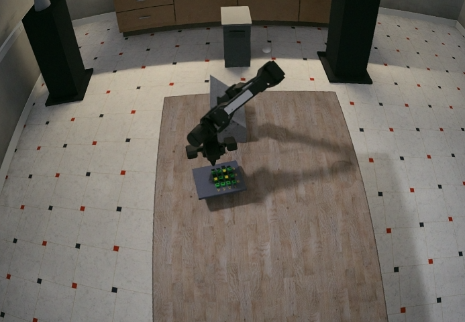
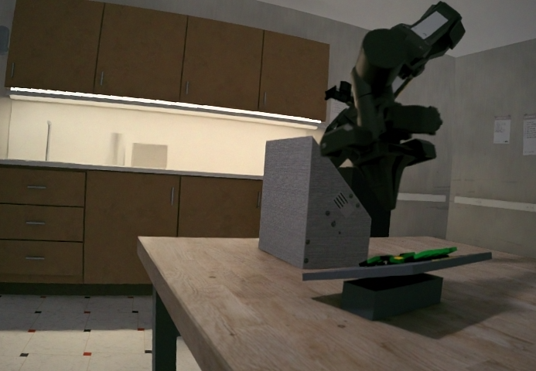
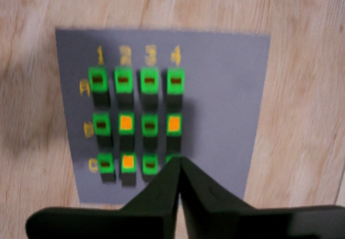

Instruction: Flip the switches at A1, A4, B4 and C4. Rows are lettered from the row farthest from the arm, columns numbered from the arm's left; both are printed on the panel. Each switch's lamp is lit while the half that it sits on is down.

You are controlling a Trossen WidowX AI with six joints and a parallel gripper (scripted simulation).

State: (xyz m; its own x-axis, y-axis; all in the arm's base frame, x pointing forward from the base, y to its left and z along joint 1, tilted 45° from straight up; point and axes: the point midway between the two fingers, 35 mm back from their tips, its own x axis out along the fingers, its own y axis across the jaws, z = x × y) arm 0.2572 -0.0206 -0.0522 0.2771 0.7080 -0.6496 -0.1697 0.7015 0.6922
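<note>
The switch B4 is 2 cm ahead of my hand and 10 cm below it. Round my hand: switch A4: 6 cm ahead, 1 cm to the left, 9 cm below; then switch A3: 6 cm ahead, 3 cm to the left, 9 cm below; then switch A2: 5 cm ahead, 5 cm to the left, 9 cm below.
</note>
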